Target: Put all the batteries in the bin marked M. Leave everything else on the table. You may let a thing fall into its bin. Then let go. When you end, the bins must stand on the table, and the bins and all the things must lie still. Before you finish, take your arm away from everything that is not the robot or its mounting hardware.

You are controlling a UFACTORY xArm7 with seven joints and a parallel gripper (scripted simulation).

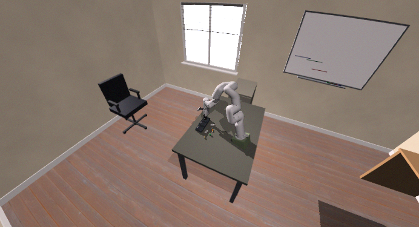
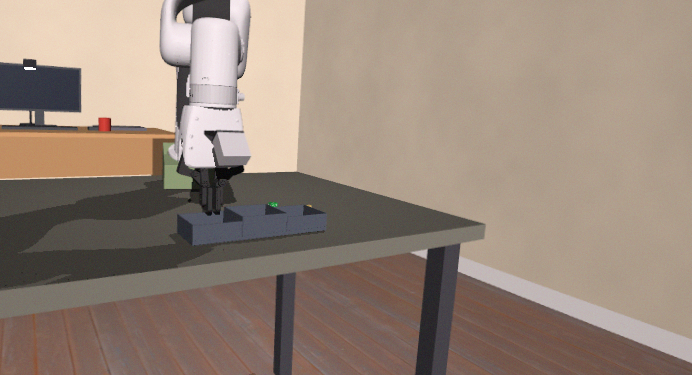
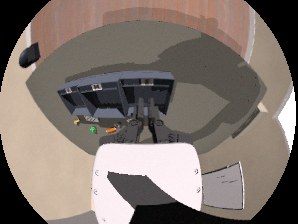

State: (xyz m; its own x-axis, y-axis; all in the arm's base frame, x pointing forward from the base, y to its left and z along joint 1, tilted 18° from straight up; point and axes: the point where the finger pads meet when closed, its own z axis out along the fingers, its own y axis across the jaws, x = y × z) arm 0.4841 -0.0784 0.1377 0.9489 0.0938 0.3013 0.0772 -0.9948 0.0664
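The three joined dark bins lies 1 cm behind my hand, 8 cm to the left of it and 5 cm below it. Also, from my hand: dark ring 13 cm behind, 8 cm to the left, 6 cm below; green piece 17 cm behind, 18 cm to the left, 6 cm below; orange battery 16 cm behind, 11 cm to the left, 6 cm below.
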